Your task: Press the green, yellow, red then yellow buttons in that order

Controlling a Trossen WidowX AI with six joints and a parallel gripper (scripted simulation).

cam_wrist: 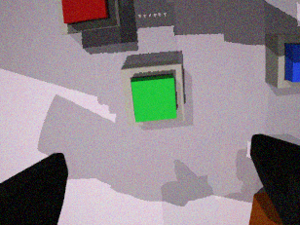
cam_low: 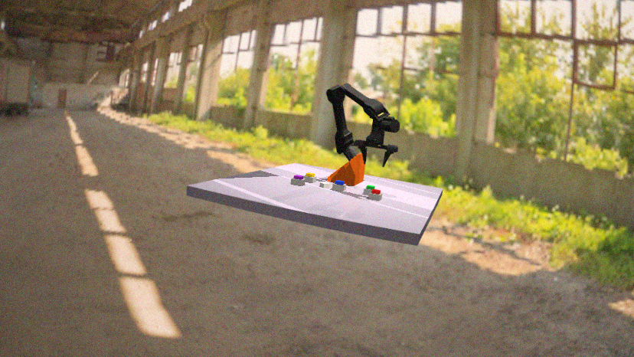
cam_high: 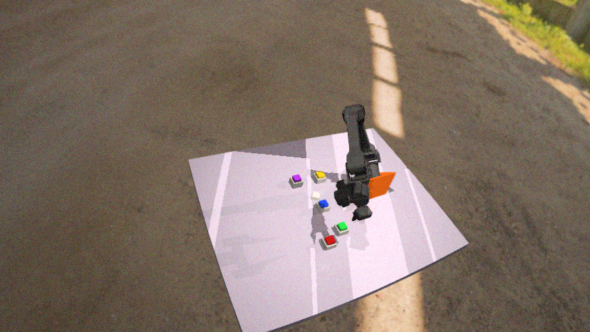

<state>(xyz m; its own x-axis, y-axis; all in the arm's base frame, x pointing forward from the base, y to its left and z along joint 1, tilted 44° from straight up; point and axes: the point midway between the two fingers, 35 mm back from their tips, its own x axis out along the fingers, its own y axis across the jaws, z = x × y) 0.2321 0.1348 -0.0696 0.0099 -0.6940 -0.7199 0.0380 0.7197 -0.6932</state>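
Now: the green button 100 mm below my gripper tip. Round my gripper tip: yellow button (60 mm behind, 300 mm to the right, 100 mm below); red button (80 mm ahead, 40 mm to the left, 100 mm below); blue button (10 mm ahead, 140 mm to the right, 100 mm below).
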